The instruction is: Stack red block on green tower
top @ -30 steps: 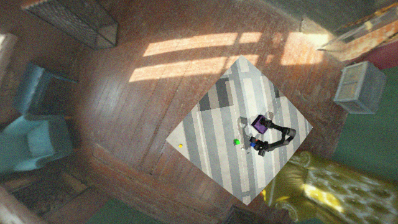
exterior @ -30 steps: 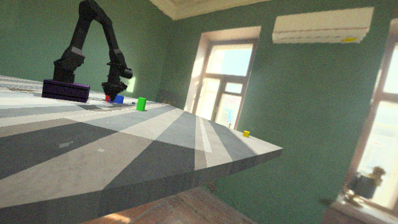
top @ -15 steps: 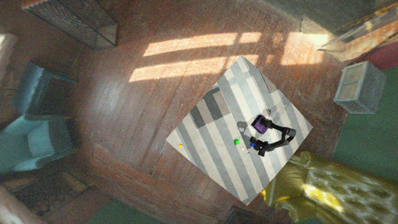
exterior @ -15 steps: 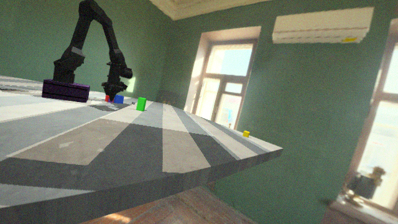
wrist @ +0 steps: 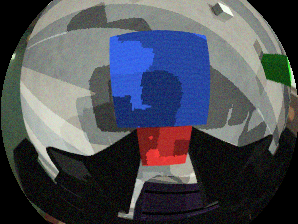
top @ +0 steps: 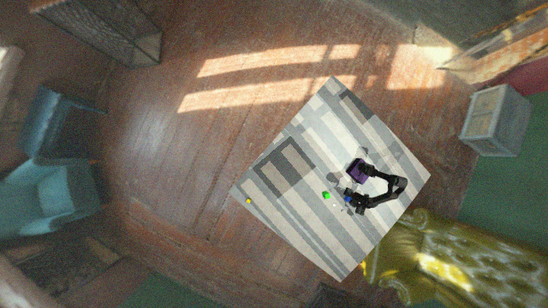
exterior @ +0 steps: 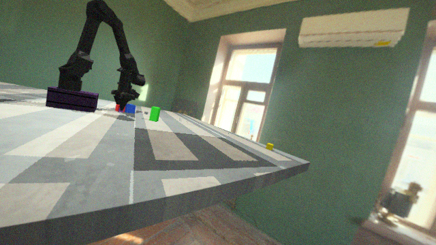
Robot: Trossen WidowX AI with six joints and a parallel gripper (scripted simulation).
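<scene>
Now: the red block 1 cm above my gripper tip. From my gripper tip the other things lie so: blue block 5 cm ahead, 1 cm to the left, 1 cm above; then small yellow block 56 cm ahead, 61 cm to the right.
</scene>
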